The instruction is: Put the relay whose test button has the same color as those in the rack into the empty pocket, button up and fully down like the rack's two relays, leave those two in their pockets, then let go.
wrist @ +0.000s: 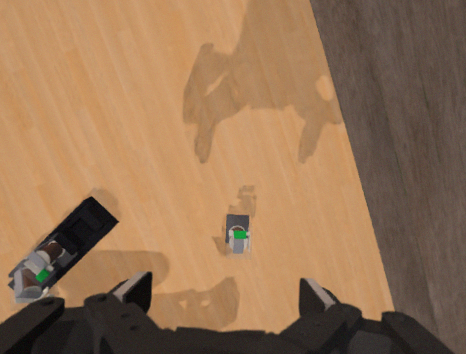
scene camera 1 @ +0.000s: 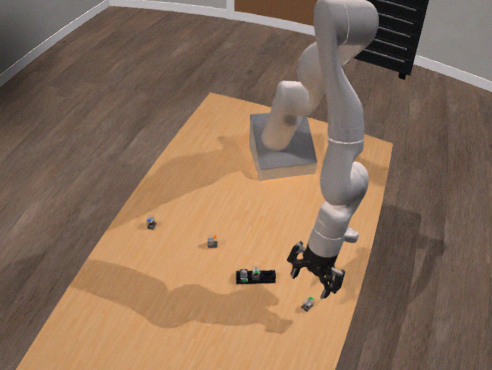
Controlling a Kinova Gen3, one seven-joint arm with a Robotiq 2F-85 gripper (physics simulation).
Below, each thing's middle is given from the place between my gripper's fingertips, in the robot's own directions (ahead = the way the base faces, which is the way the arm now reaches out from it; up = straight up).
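The black rack [wrist: 89, 222] is 140 mm to the right of my hand, and it sits 50 mm behind it and 90 mm below it. As for the green-buttoned relay [wrist: 239, 231], I find it 10 mm to the left of my hand and 80 mm below it.
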